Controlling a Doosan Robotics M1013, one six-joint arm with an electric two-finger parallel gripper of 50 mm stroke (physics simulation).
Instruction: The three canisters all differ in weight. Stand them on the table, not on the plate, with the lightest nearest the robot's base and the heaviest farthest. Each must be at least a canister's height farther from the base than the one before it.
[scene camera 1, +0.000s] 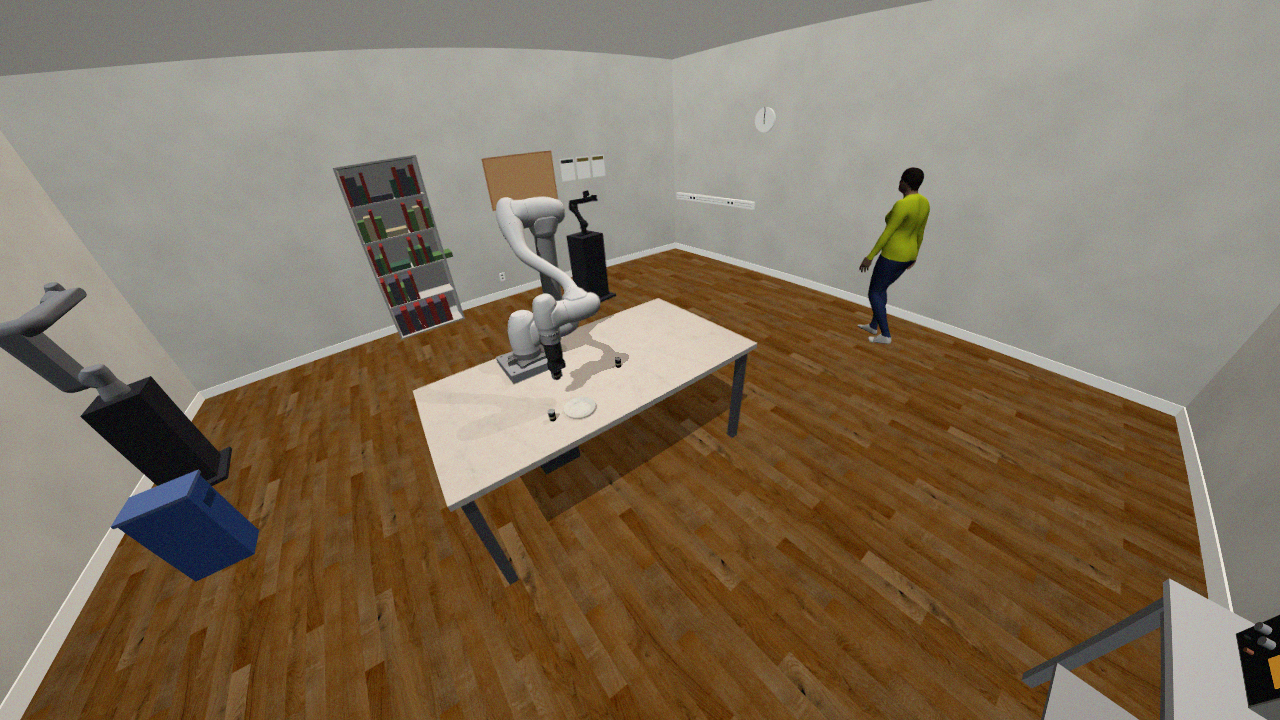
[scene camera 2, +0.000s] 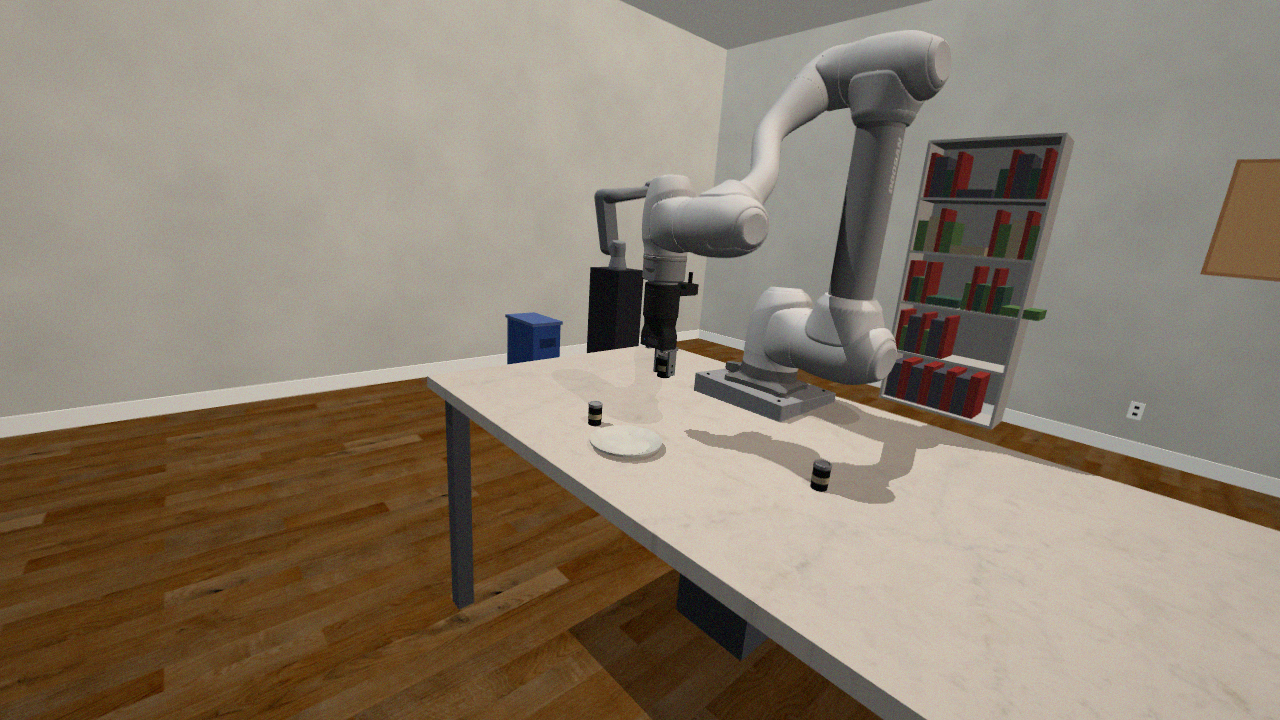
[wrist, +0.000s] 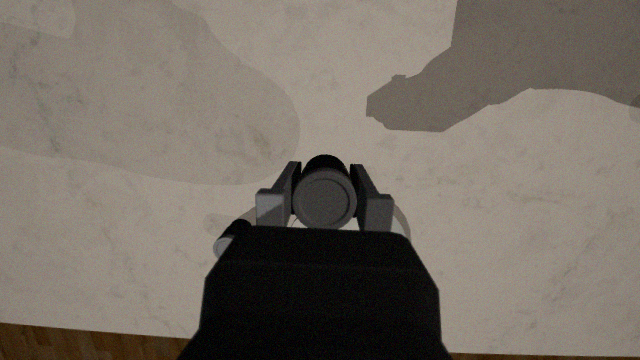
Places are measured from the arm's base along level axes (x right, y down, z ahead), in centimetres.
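Pixels of known places: gripper, fingertip midpoint: (scene camera 1: 557, 377) (scene camera 2: 663, 373) (wrist: 325, 178); arm's base, link origin: (scene camera 1: 528, 357) (scene camera 2: 766, 383).
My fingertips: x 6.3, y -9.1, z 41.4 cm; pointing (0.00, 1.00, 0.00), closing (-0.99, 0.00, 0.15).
Note:
For each thing: its top centre in the pictures, then the offset to it from my fingertips. Level surfaces: height alone.
- dark canister, top centre: (wrist: 324, 203) (scene camera 2: 665, 354) (scene camera 1: 555, 369) dx +0.0, dy -4.4, dz +0.0 cm
- table, surface height: dy +13.2 cm
- second black canister, top centre: (wrist: 227, 250) (scene camera 2: 595, 402) (scene camera 1: 551, 411) dx +11.7, dy +8.1, dz +9.2 cm
- white plate, top centre: (wrist: 345, 254) (scene camera 2: 626, 439) (scene camera 1: 579, 406) dx -1.1, dy +11.6, dz +13.0 cm
- third canister, top centre: (scene camera 2: 823, 463) (scene camera 1: 617, 358) dx -37.4, dy +8.1, dz +0.3 cm
My gripper (scene camera 1: 555, 370) (scene camera 2: 664, 360) (wrist: 325, 178) is shut on a dark canister (scene camera 1: 556, 375) (scene camera 2: 662, 368) (wrist: 325, 201) with a grey lid, held upright above the table (scene camera 1: 662, 331) (scene camera 2: 1002, 555), beside the robot's base (scene camera 2: 765, 391). A second black canister (scene camera 1: 552, 415) (scene camera 2: 595, 412) (wrist: 231, 237) with a pale label stands on the table close to the white plate (scene camera 1: 580, 408) (scene camera 2: 626, 441) (wrist: 401, 229). In the wrist view my gripper hides most of the plate and part of this canister. A third canister (scene camera 1: 617, 362) (scene camera 2: 820, 475) stands apart on the table. The canisters' weights cannot be seen.
The arm's shadow falls across the table. A bookshelf (scene camera 1: 341, 201) (scene camera 2: 1054, 214) stands behind the arm. A blue bin (scene camera 1: 192, 528) (scene camera 2: 533, 338) and black pedestals (scene camera 1: 152, 429) (scene camera 2: 614, 308) stand beyond the table. A person (scene camera 1: 905, 228) in a yellow-green top stands at the right of scene camera 1.

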